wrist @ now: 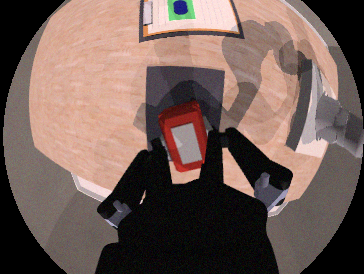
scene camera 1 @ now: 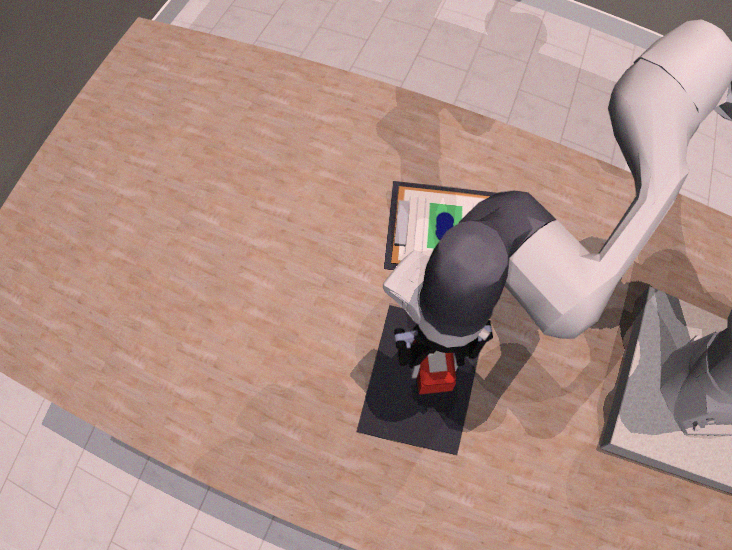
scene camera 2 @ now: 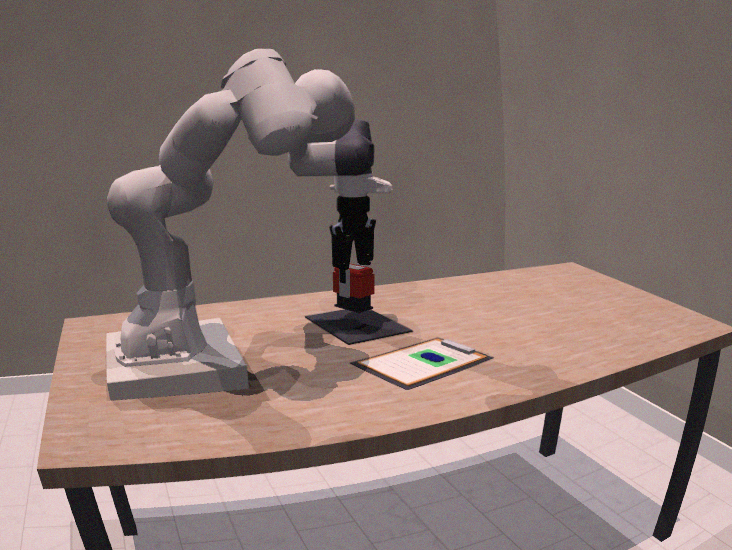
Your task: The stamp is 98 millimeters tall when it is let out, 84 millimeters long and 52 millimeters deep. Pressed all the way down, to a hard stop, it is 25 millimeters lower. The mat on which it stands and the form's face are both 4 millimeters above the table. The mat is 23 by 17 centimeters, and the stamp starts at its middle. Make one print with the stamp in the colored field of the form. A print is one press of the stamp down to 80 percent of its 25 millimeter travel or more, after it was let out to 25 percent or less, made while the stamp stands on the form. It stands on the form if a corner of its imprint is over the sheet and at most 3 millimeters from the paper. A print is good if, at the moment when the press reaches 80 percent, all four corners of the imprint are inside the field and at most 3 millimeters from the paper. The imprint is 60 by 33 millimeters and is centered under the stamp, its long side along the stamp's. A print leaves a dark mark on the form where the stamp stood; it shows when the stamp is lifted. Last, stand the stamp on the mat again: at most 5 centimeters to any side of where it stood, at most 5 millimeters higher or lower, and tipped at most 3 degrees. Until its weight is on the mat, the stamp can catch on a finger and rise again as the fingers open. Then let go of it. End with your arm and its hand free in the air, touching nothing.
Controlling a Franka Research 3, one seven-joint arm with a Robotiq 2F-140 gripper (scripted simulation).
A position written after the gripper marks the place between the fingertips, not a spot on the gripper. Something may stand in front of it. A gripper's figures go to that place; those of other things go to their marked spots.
Labels:
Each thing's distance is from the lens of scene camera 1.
gripper point(scene camera 1: 432, 368): 104 cm
stamp point(scene camera 1: 437, 375): 98 cm
mat point(scene camera 1: 392, 398): 110 cm
The marked spots on the mat and the stamp are 15 cm apart.

